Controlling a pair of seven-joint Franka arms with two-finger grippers.
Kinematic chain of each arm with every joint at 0, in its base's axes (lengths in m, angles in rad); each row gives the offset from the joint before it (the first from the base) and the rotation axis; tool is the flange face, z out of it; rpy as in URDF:
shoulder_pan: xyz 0 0 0.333 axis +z
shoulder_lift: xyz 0 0 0 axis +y
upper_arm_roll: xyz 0 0 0.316 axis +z
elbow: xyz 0.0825 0 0 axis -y
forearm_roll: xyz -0.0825 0 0.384 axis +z
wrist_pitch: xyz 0 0 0 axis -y
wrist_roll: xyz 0.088 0 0 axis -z
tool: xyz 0 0 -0.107 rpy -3.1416 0 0
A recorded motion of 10 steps. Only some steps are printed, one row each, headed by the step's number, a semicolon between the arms.
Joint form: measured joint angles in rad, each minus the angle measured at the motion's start. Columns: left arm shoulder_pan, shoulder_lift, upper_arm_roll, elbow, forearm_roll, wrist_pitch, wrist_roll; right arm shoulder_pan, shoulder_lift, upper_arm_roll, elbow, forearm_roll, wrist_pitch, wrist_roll.
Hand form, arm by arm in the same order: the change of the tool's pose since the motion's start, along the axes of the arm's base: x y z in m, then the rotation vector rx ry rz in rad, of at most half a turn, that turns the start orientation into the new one. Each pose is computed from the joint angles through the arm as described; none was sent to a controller.
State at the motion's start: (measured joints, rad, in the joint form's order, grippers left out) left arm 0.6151 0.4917 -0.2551 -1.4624 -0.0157 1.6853 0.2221; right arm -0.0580 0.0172 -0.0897 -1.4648 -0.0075 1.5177 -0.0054
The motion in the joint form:
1: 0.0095 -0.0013 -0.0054 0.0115 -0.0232 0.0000 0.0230; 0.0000 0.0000 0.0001 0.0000 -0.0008 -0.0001 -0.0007
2: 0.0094 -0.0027 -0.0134 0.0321 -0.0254 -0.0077 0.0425; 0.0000 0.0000 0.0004 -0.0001 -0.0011 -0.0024 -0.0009
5: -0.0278 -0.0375 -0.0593 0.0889 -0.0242 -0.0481 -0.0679; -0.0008 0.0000 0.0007 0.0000 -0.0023 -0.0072 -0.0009
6: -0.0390 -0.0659 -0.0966 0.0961 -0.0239 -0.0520 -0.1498; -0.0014 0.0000 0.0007 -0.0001 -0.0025 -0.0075 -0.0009
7: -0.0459 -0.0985 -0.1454 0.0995 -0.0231 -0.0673 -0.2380; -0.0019 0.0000 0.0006 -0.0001 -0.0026 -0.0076 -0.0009
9: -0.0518 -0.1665 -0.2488 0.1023 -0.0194 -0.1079 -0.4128; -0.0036 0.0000 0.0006 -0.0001 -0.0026 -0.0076 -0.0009
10: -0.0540 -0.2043 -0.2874 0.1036 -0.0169 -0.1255 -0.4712; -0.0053 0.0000 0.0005 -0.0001 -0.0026 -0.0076 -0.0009
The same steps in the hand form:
1: 0.0012 0.0023 0.0066 -0.0214 -0.0257 -0.0078; 0.0000 0.0000 0.0000 -0.0008 0.0002 0.0007
2: 0.0050 -0.0001 0.0169 -0.0240 -0.0460 -0.0318; -0.0002 0.0001 -0.0003 -0.0007 0.0026 0.0012
5: 0.0218 -0.0453 0.0660 0.0003 -0.0769 -0.0039; -0.0008 -0.0002 -0.0007 -0.0012 0.0075 0.0005
6: 0.0267 -0.0737 0.0902 0.0132 -0.0950 0.0306; -0.0009 -0.0006 -0.0007 -0.0014 0.0079 -0.0001
7: 0.0279 -0.1072 0.1152 0.0209 -0.1032 0.0622; -0.0009 -0.0009 -0.0007 -0.0014 0.0080 -0.0007
9: 0.0205 -0.1746 0.1630 0.0389 -0.1079 0.1220; -0.0011 -0.0018 -0.0007 -0.0014 0.0080 -0.0024
10: 0.0125 -0.2015 0.1869 0.0536 -0.1196 0.1366; -0.0012 -0.0028 -0.0007 -0.0014 0.0080 -0.0042

